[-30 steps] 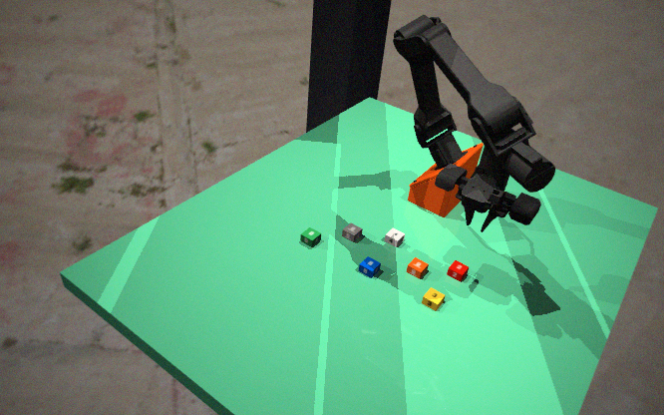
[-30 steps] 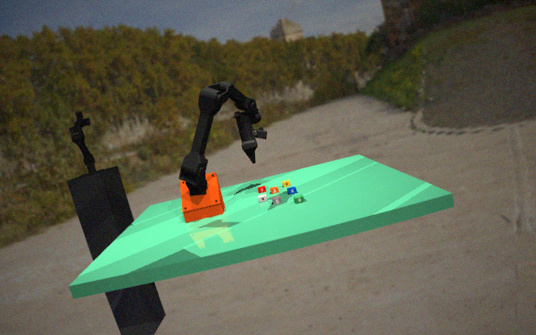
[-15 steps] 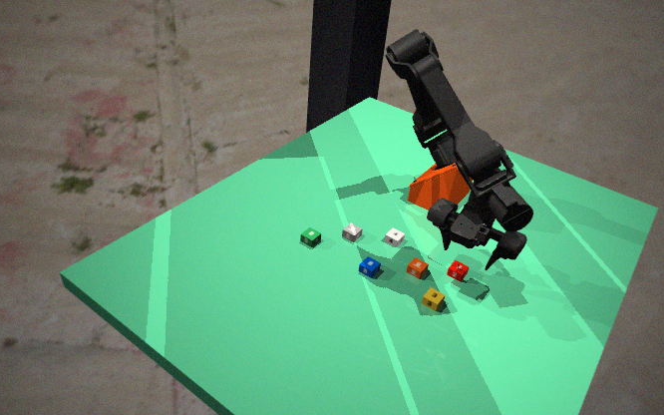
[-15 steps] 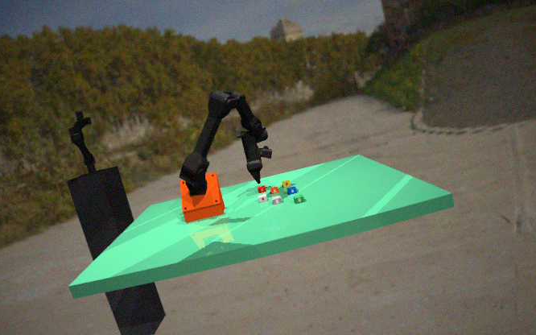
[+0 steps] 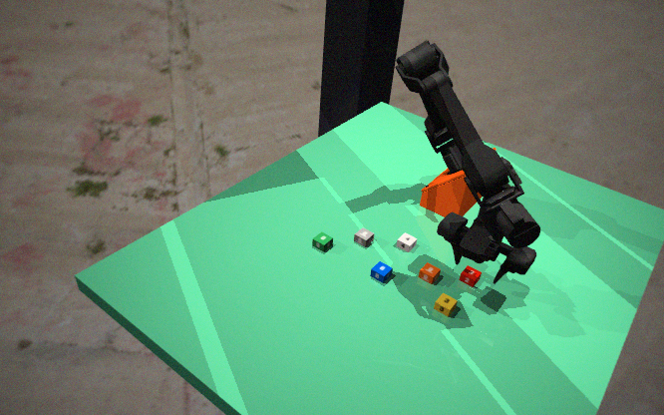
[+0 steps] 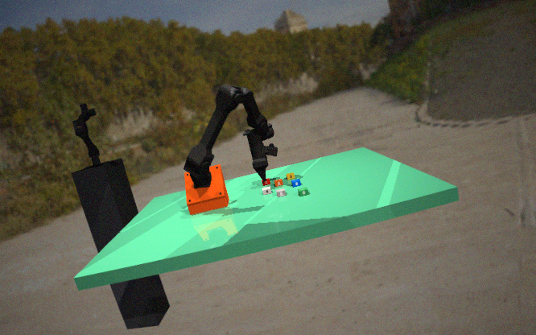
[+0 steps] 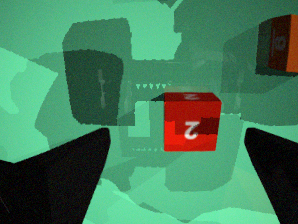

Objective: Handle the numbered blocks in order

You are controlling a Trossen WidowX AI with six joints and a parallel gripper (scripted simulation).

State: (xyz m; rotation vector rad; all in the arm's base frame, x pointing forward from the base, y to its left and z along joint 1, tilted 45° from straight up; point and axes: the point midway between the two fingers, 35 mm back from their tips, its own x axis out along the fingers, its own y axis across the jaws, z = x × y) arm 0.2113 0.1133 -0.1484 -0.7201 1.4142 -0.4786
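Now: gripper tip 10 mm to the left of the red block and 10 mm above it. The rest, counted from my gripper tip: yellow block 110 mm ahead, 10 mm below; orange block 70 mm to the right, 60 mm ahead, 10 mm below; white block 160 mm to the right, 20 mm ahead, 10 mm below.
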